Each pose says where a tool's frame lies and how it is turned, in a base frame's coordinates. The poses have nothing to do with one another.
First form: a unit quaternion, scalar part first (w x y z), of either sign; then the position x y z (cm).
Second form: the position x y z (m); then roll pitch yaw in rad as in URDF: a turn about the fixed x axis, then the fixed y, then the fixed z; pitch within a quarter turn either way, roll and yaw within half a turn. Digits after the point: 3 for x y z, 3 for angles.
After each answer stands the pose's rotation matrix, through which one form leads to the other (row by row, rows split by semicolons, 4 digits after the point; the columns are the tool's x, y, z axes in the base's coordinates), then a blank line. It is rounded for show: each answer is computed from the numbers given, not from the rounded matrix.
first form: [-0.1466, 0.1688, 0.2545, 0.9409, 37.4, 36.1, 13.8]
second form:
[0.374, 0.361, 0.138, 0.486, -0.403, -2.934]
-0.9000 0.3618 0.2430; -0.1899 -0.8275 0.5284; 0.3922 0.4294 0.8135

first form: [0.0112, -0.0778, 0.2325, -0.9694, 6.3, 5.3, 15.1]
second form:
[0.063, 0.053, 0.151, -0.475, -0.146, -3.083]
-0.9876 -0.0145 0.1561; -0.0579 -0.8916 -0.4490; 0.1456 -0.4525 0.8798

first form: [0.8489, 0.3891, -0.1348, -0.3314, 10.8, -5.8, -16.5]
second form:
[0.108, -0.058, -0.165, 0.848, 0.029, -0.731]
0.7440 0.4577 -0.4867; -0.6675 0.4776 -0.5713; -0.0290 0.7499 0.6609

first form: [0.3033, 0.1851, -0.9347, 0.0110, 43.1, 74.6, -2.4]
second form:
[0.431, 0.746, -0.024, 3.030, -0.608, -2.715]
-0.7475 -0.3527 -0.5629; -0.3393 0.9312 -0.1328; 0.5710 0.0917 -0.8158

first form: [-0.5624, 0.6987, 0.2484, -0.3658, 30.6, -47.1, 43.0]
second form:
[0.306, -0.471, 0.430, -1.674, 0.234, 0.894]
0.6090 -0.0643 -0.7906; 0.7586 -0.2440 0.6042; -0.2318 -0.9676 -0.0998

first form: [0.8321, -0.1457, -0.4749, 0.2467, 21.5, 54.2, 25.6]
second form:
[0.215, 0.542, 0.256, -0.755, -0.802, 0.909]
0.4272 -0.2722 -0.8622; 0.5489 0.8358 0.0082; 0.7184 -0.4768 0.5065

